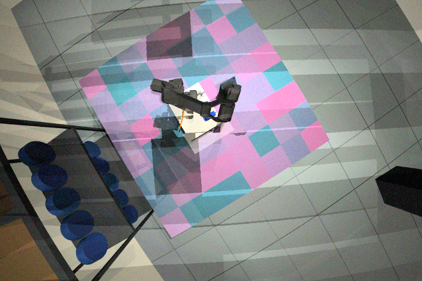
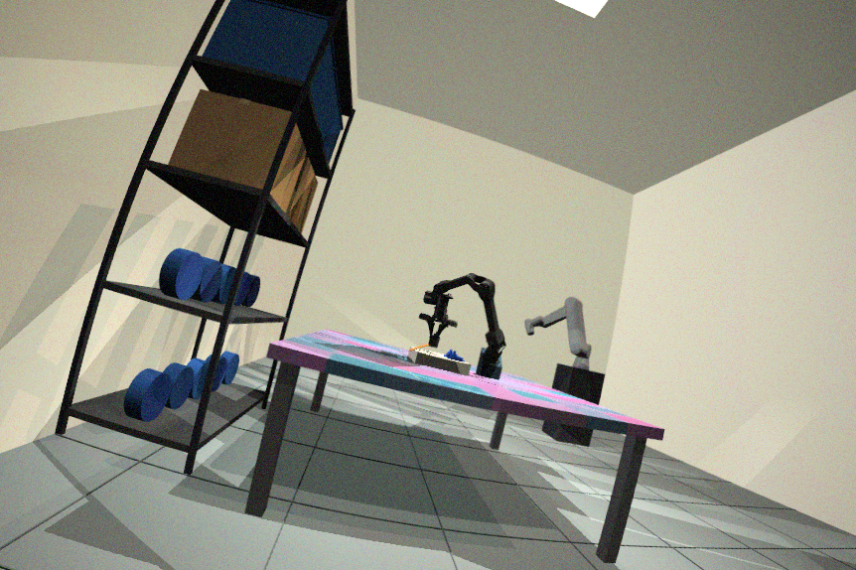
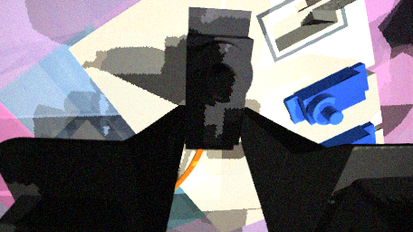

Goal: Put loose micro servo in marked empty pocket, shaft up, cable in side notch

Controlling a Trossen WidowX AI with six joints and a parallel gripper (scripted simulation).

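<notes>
Right now my gripper tip is 100 mm above the white deck, 70 mm to the right of it and 10 mm short of it.
</notes>
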